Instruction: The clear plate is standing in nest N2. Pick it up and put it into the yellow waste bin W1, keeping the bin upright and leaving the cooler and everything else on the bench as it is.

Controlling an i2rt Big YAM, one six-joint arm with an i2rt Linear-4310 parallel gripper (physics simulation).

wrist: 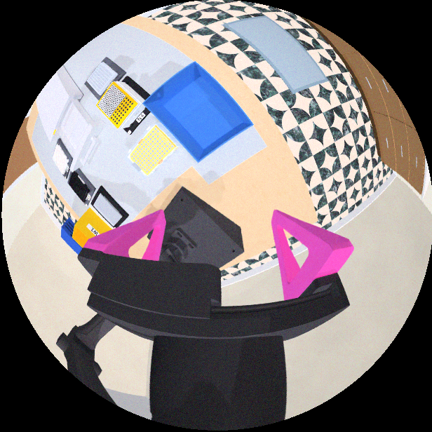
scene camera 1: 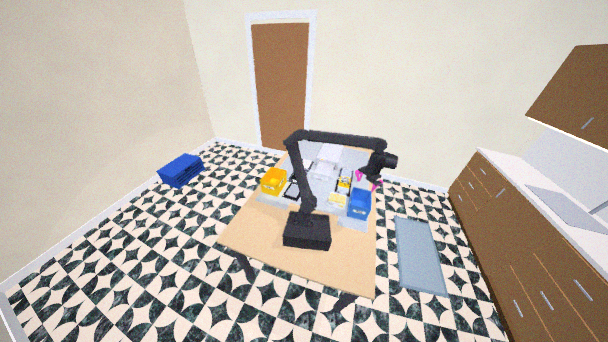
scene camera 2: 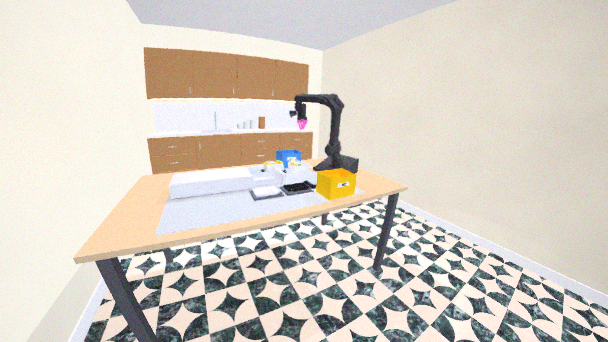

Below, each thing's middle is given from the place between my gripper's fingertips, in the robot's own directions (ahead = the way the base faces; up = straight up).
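My gripper: 10 cm short of blue bin W2 [wrist: 191, 104], 5 cm to the left of it, 25 cm above it. From my gripper, yellow waste bin W1 [scene camera 2: 332, 184]: a good way ahead, far to the left, far below. Yellow-topped rack [wrist: 120, 103]: 30 cm ahead of my gripper, 4 cm to the left, 26 cm below.
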